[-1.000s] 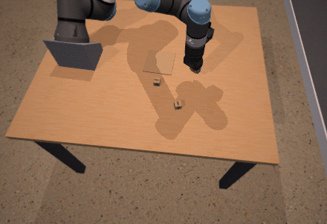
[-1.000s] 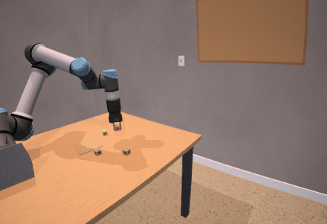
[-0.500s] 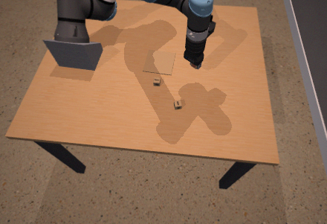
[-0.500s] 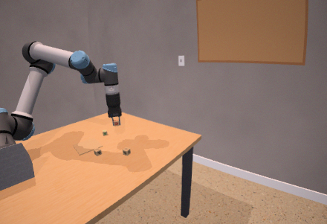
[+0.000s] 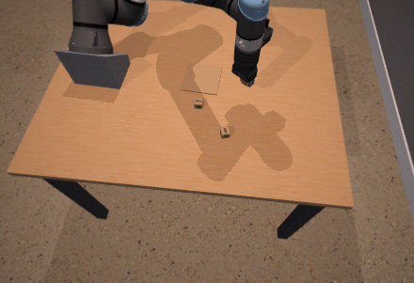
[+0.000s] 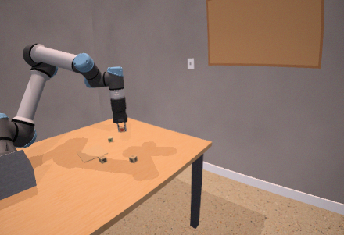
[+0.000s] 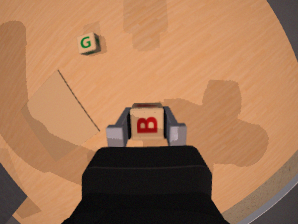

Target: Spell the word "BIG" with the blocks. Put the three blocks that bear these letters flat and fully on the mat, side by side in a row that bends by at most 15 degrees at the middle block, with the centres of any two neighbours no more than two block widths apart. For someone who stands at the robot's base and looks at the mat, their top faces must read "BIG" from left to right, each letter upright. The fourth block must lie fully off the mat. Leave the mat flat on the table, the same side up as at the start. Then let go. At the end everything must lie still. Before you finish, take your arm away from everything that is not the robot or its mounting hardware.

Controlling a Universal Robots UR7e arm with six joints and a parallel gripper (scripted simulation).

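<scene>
My gripper is now 17 cm past the tan mat, 12 cm above it and 8 cm to the right of it. The rest, counted from my hand: B block: right at my hand.
</scene>
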